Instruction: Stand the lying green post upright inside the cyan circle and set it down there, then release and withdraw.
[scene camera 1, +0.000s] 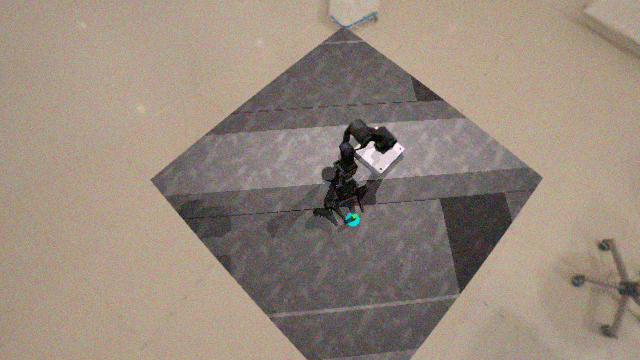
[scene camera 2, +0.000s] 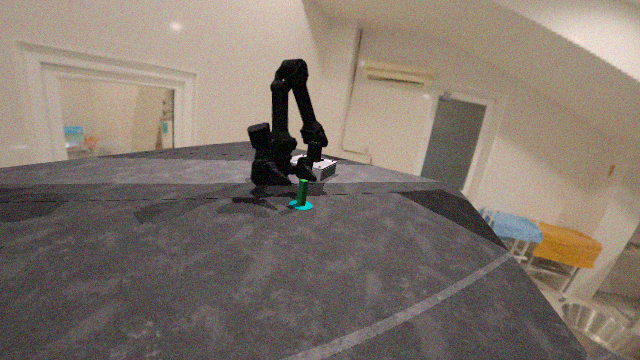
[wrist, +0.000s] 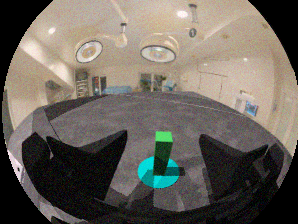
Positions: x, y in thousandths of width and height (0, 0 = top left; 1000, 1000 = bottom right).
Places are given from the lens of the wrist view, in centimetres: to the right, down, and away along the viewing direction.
my gripper (wrist: 555, 609): 1, 2, 10
green post (wrist: 549, 632): 1, 3, 9
cyan circle (wrist: 488, 761): -1, 8, 12
The marked spots on the green post and the cyan circle are 7 cm apart.
